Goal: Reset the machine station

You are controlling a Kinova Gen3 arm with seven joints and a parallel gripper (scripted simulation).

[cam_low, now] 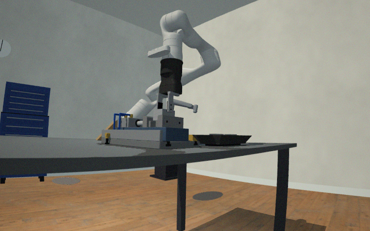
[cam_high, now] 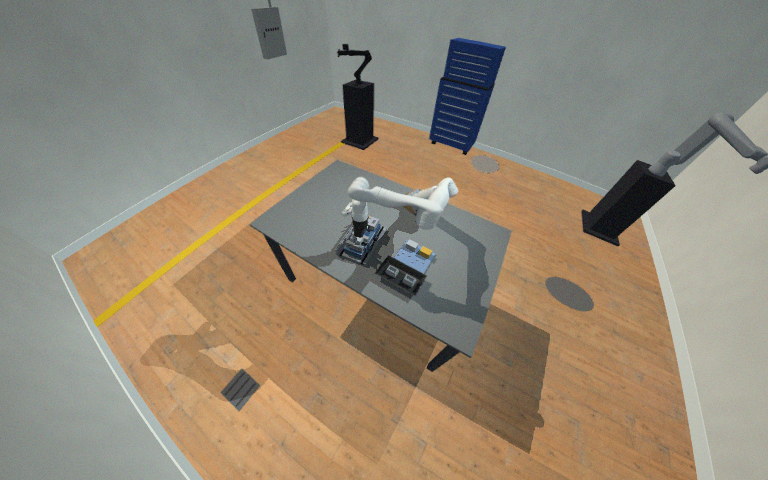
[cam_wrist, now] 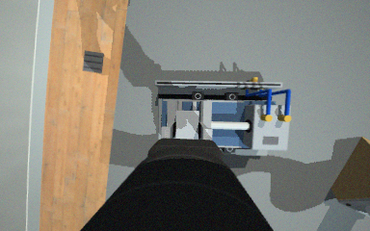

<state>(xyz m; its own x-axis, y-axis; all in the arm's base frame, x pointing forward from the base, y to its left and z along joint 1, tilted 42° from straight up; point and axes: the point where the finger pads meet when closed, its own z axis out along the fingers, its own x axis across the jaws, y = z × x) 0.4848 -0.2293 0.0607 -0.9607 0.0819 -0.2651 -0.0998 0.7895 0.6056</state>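
Right now my hand is 3 cm above the gray blank. The rest, counted from my hand: yellow brass blank 18 cm behind, 35 cm to the left, 10 cm below.
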